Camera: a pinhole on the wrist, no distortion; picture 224 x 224 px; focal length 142.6 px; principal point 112.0 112.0 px. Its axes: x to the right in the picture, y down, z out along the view. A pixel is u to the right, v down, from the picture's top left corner.
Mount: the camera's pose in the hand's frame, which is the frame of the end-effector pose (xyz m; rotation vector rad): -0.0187 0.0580 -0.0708 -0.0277 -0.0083 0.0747
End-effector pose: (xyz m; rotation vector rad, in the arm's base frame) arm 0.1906 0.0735 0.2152 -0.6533 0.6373 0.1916
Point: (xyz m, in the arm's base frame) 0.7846 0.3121 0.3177
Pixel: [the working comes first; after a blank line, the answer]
In the camera's frame: 0.4142 -0.1826 0.5650

216.6 65.9
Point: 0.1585 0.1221 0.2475
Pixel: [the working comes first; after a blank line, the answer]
In the camera's frame: -0.0288 -0.0255 0.1045

72.7 77.2
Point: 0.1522 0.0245 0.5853
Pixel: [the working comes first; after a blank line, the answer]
In the camera's frame: -0.2528 -0.2585 0.2431

outside the picture
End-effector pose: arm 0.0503 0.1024 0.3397 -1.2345 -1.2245 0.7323
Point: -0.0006 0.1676 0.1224
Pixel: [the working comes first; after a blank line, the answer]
In the camera's frame: 0.0173 0.1497 0.1669

outside the picture
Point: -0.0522 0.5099 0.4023
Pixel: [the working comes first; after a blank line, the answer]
In the camera's frame: 0.3860 -0.0751 0.2752

outside the picture
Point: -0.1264 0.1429 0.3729
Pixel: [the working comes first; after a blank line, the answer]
In the camera's frame: 0.0146 -0.1211 0.2433

120.6 41.0
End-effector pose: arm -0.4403 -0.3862 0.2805 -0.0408 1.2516 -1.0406
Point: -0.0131 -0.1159 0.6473
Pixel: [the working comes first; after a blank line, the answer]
In the camera's frame: -0.4426 0.1818 0.4181

outside the picture
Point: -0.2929 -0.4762 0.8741
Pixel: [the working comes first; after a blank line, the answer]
In the camera's frame: -0.3971 -0.3248 0.4472

outside the picture
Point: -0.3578 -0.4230 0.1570
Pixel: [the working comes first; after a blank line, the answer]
In the camera's frame: 0.1343 0.0264 0.1073

outside the picture
